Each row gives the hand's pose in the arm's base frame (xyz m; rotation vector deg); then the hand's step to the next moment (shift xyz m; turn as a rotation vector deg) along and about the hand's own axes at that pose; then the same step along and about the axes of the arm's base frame.
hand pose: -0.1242 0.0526 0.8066 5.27 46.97 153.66
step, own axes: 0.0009 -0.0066 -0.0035 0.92 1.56 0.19
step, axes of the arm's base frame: 0.0006 0.0036 -0.0066 -1.30 -0.81 0.99
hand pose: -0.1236 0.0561 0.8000 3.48 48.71 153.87
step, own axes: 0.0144 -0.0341 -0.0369 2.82 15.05 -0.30
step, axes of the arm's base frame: -0.0087 0.0104 -0.0505 -7.09 -10.87 8.13
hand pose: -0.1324 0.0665 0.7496 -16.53 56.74 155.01
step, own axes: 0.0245 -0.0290 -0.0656 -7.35 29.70 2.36
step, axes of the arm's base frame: -0.0082 -0.0175 -0.0733 -2.01 -21.60 21.71
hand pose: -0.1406 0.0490 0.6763 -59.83 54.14 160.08
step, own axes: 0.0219 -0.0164 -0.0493 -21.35 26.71 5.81
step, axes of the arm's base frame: 0.0157 -0.0176 -0.0512 7.46 -14.62 30.56
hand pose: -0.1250 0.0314 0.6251 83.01 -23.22 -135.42
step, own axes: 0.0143 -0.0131 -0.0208 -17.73 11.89 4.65
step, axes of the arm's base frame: 0.0108 0.0044 -0.0259 4.96 -2.86 21.09
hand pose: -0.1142 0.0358 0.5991 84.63 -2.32 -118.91
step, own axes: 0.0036 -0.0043 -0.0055 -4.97 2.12 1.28
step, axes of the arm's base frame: 0.0021 0.0035 -0.0067 0.88 0.21 5.48
